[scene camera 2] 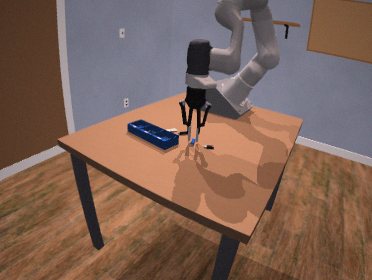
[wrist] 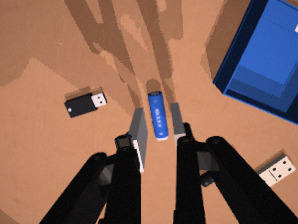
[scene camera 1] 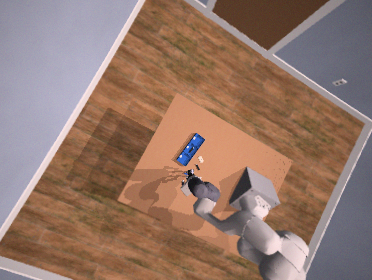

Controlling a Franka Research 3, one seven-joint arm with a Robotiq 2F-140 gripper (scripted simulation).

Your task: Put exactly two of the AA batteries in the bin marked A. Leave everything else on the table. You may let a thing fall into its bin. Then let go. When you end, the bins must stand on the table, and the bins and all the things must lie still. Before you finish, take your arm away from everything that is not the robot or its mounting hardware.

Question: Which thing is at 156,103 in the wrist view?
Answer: A blue AA battery.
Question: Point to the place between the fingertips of my gripper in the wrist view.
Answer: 158,118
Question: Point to a blue bin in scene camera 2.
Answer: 164,139
